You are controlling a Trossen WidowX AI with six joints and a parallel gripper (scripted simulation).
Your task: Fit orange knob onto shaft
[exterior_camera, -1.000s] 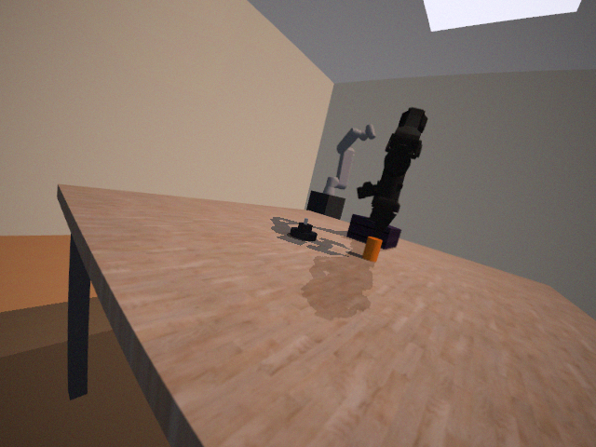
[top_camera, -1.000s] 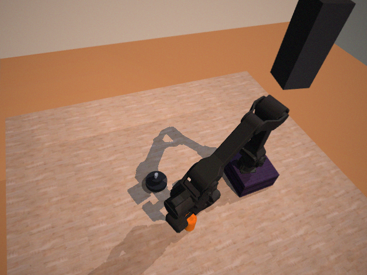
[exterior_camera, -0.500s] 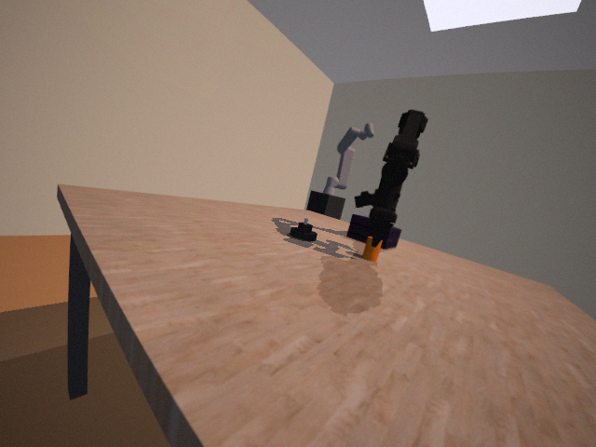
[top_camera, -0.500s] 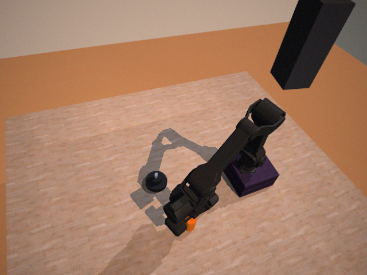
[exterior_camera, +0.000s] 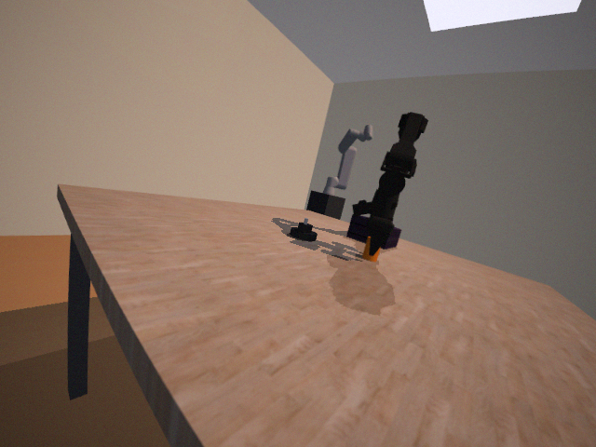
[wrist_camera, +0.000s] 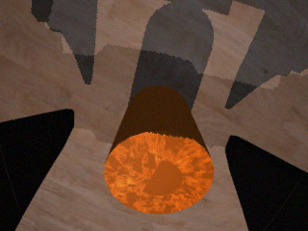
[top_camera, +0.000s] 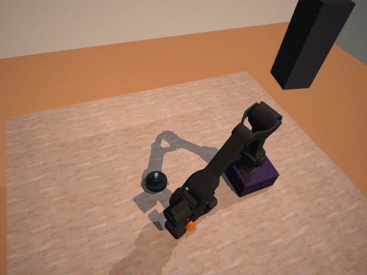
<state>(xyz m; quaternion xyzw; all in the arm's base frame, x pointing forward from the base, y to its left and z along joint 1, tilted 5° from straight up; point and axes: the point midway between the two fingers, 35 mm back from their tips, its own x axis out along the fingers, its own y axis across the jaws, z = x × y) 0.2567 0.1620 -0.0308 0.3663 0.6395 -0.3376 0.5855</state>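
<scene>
My gripper tip is now 2 cm below the orange knob. Also, from my gripper tip: round pedestal 19 cm to the right, 8 cm ahead, 1 cm above.
</scene>
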